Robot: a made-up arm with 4 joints.
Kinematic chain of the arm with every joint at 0, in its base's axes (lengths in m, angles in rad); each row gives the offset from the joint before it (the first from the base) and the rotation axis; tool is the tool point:
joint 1: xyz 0 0 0.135 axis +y
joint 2: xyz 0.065 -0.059 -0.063 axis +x
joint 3: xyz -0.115 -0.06 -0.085 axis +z
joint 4: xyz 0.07 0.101 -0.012 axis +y
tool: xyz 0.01 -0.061 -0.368
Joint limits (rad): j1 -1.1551..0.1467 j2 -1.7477..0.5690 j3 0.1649..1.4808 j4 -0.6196..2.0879
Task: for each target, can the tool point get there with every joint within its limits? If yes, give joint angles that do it. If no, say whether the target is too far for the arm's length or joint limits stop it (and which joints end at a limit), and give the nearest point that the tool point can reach.
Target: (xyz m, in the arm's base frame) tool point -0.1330 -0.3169 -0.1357
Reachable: yes | joints -0.5974 0.1543 0.9104 1.7386
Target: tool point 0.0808 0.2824 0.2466
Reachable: no: joint limits stop it (at a limit: joint 1, joint 2, joint 4) | nearest point 0.2922 0.3225 0.0965 | short by 0.262 m
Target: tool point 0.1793 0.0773 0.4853
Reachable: no: joint limits stop it (at a limit: joint 1, joint 2, joint 3) | nearest point -0.0755 0.0229 0.4097 | short by 0.271 m
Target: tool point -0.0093 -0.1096 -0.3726
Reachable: yes | joints -0.3444 0.3330 0.9808 0.7522
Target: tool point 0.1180 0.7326 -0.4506
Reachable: no: too far | nearest point 0.0670 0.3166 -0.1977 | short by 0.490 m
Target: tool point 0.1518 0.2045 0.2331
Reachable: no: joint limits stop it (at a limit: joint 1, joint 2, joint 4) | nearest point 0.3253 0.2980 0.1326 | short by 0.221 m
